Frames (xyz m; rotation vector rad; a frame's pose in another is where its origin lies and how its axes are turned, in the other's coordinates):
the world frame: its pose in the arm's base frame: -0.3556 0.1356 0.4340 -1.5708 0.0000 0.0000
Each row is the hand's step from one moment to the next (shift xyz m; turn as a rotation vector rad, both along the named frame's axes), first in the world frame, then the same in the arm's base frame.
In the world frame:
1: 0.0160 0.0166 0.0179 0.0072 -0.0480 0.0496
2: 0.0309 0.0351 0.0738 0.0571 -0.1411 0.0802
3: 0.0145 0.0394 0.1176 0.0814 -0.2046 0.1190
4: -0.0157 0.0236 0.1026 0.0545 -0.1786 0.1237
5: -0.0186 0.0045 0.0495 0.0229 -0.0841 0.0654
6: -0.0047 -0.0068 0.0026 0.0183 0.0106 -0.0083
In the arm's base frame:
1: 0.0160 0.0179 -0.0166 0.0072 0.0496 0.0480
2: 0.0309 0.0738 -0.0351 0.0571 0.0802 0.1411
3: 0.0145 0.1176 -0.0394 0.0814 0.1190 0.2046
4: -0.0157 0.1026 -0.0236 0.0545 0.1237 0.1786
5: -0.0186 0.0495 -0.0045 0.0229 0.0654 0.0841
6: -0.0047 0.0026 0.0068 0.0183 -0.0083 -0.0106

